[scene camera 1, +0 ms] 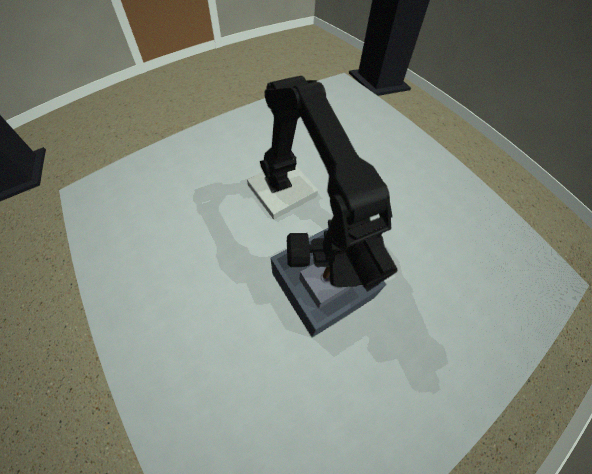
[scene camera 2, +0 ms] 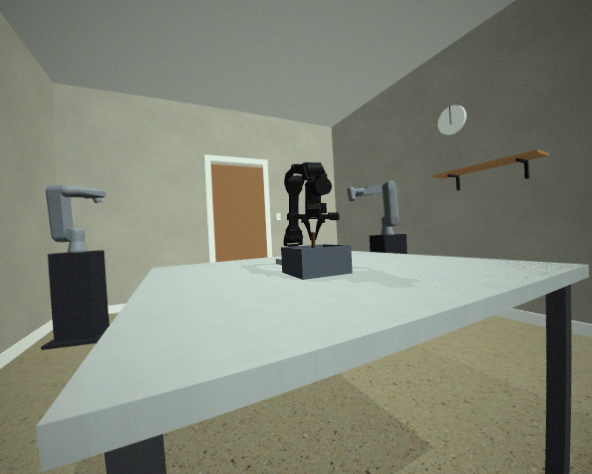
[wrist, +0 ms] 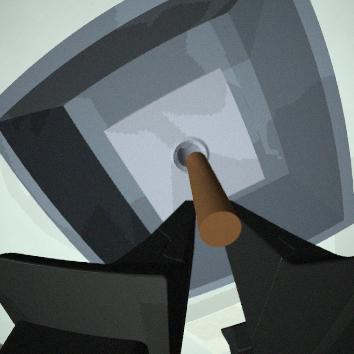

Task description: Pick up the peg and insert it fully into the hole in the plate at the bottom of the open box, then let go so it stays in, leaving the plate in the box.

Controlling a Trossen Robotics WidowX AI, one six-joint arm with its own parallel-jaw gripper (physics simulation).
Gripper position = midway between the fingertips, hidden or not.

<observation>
In view: the gripper (scene camera 1: 328, 264), a blue-grey box (scene camera 1: 315, 320) and a brown peg (wrist: 218, 225).
The blue-grey box also shows in scene camera 2 (scene camera 2: 304, 262) and in the wrist view (wrist: 278, 69). The gripper shows as well in scene camera 2 (scene camera 2: 313, 240) and in the wrist view (wrist: 206, 209).
</observation>
